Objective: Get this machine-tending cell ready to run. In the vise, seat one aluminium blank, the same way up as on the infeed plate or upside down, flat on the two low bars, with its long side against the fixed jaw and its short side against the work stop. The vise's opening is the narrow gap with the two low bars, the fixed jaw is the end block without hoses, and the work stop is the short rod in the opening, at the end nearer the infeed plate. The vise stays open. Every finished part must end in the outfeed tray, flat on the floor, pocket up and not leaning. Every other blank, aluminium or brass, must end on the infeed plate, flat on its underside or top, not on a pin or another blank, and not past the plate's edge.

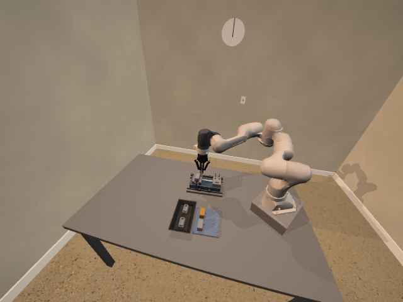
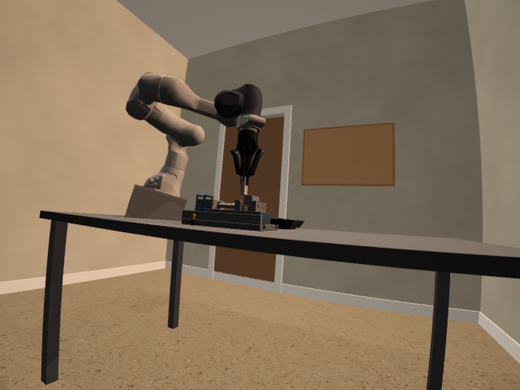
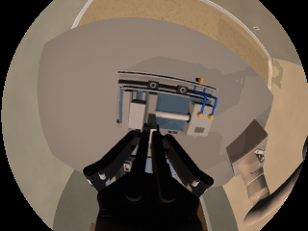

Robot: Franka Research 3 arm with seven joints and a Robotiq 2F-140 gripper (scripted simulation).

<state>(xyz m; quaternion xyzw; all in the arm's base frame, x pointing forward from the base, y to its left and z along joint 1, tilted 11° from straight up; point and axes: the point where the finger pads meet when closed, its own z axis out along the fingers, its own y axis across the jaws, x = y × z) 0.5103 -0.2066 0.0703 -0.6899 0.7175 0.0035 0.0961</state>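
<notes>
Right now my hand is 4 cm past the vise and 11 cm above it. The rest, counted from my hand: brass blank 4 cm behind, 28 cm to the left, 13 cm below.
</notes>
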